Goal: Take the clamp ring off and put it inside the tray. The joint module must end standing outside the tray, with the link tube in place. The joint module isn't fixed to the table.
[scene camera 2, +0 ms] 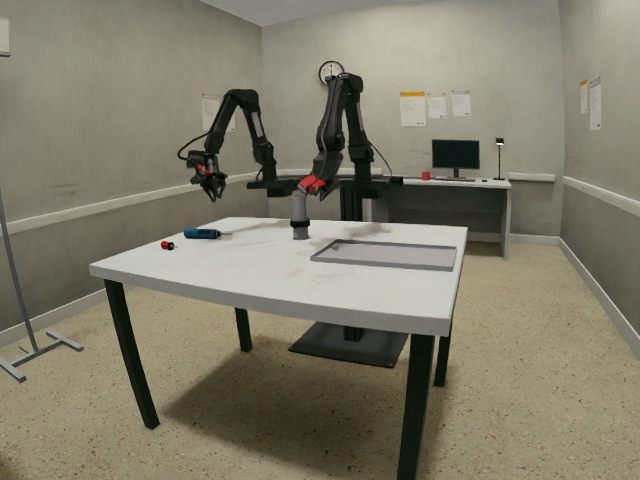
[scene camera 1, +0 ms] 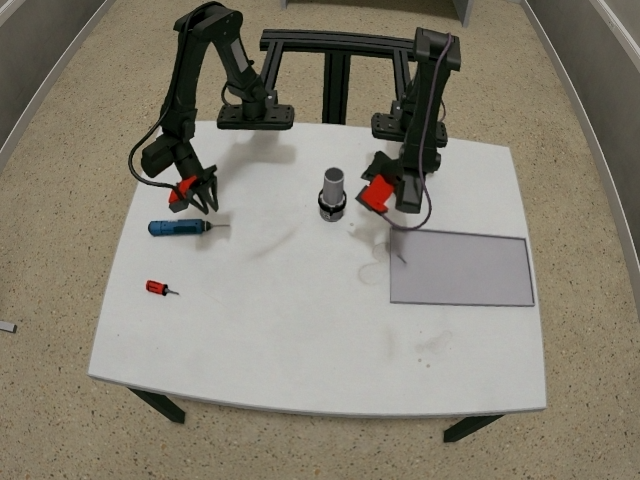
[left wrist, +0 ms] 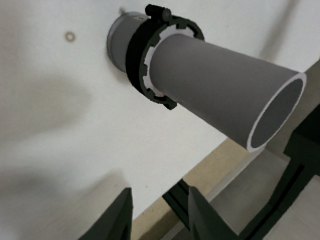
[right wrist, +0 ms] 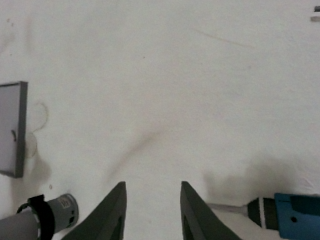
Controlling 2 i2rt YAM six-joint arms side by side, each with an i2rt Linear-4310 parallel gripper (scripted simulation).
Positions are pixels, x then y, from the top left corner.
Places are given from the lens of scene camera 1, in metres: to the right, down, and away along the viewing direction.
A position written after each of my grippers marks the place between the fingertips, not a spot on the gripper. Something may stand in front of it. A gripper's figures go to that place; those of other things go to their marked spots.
my left gripper (scene camera 1: 365, 179): 0.11, -0.15, 1.22
grey link tube (scene camera 1: 333, 184): 0.03, -0.13, 1.21
grey tray (scene camera 1: 443, 266): 0.32, 0.07, 1.26
blue electric screwdriver (scene camera 1: 184, 226): -0.36, -0.04, 1.27
